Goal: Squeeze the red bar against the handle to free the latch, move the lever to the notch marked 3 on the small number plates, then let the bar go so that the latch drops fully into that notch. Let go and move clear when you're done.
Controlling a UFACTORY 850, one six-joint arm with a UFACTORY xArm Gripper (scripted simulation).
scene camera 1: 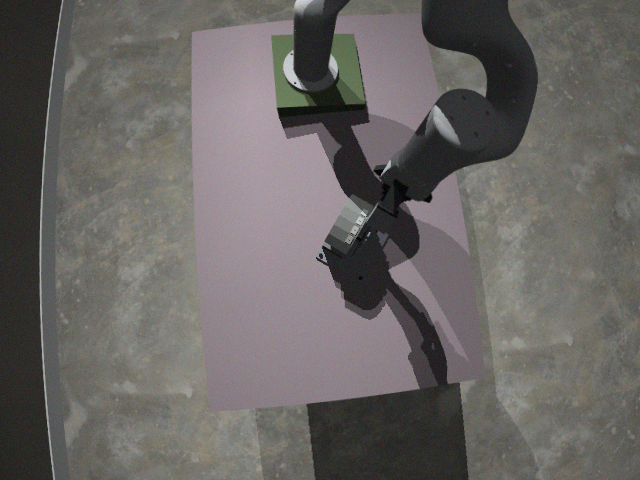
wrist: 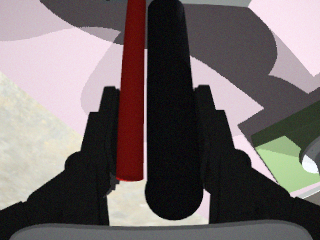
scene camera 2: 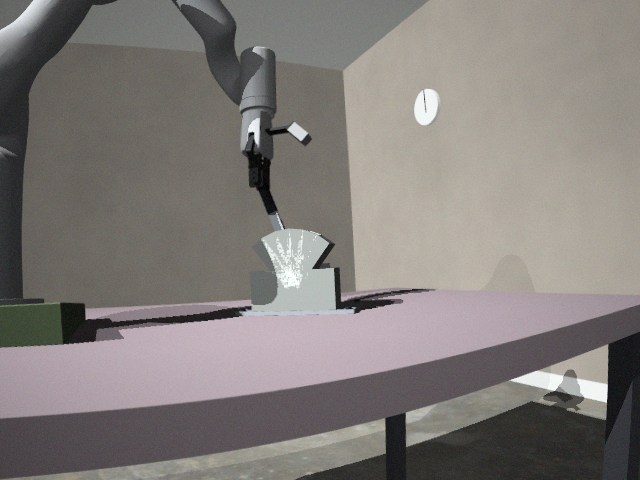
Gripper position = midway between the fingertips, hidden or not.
Note:
In view: my gripper (scene camera 2: 259, 188) and a grey notch plate (scene camera 2: 293, 285).
My gripper also shows in scene camera 1 (scene camera 1: 393, 193) and in the wrist view (wrist: 156, 106).

